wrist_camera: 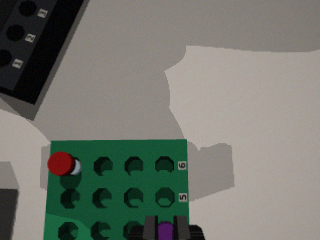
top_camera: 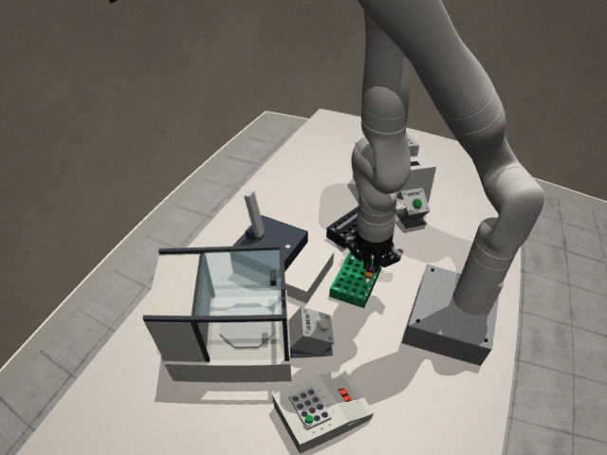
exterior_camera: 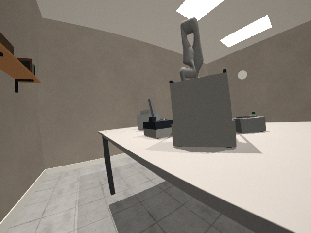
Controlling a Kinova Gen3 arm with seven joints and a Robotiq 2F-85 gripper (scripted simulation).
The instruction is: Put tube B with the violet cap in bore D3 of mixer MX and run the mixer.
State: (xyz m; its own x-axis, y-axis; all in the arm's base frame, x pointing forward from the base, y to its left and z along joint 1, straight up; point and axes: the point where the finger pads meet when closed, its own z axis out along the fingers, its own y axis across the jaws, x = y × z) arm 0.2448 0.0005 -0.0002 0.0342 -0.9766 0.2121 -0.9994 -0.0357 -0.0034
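The orange-capped tube lies 20 mm to the left of my hand and 40 mm below it. The rest, counted from my hand: red-capped tube (60 mm ahead, 40 mm to the right, 40 mm below); green rack RK (30 mm ahead, 10 mm to the left, 50 mm below); black magnet block (110 mm ahead, 160 mm to the right, 50 mm below).
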